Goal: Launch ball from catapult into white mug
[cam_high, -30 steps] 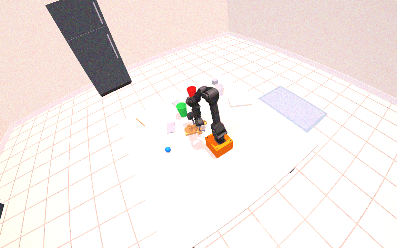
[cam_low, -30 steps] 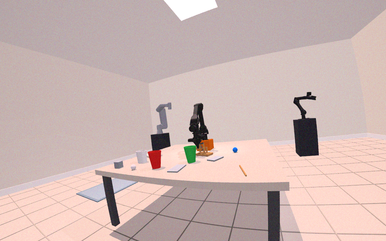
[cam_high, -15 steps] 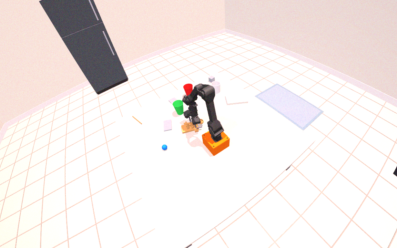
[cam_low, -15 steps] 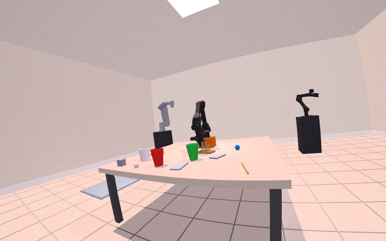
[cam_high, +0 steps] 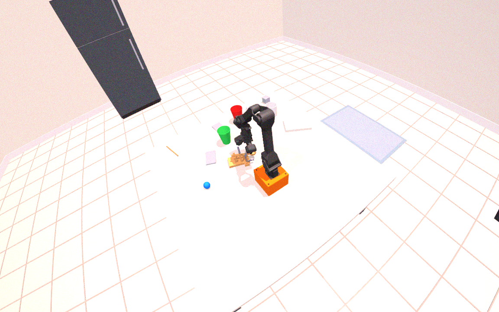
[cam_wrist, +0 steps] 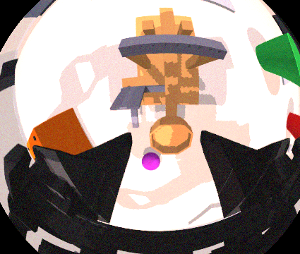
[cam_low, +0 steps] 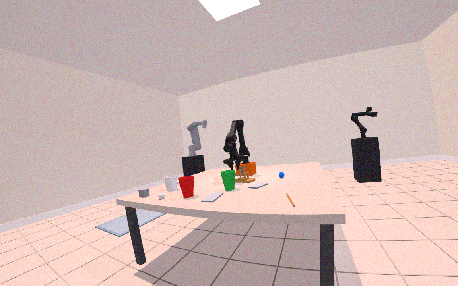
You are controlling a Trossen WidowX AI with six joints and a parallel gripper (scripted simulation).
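Now: gripper tip 50 mm to the right of the wooden catapult and 30 mm above it. From my gripper tip the other things lie so: green cup: 250 mm ahead, 60 mm to the left, 50 mm below; blue ball: 40 mm behind, 340 mm to the left, 60 mm below; magenta ball: 50 mm behind, 70 mm to the right, 60 mm below.
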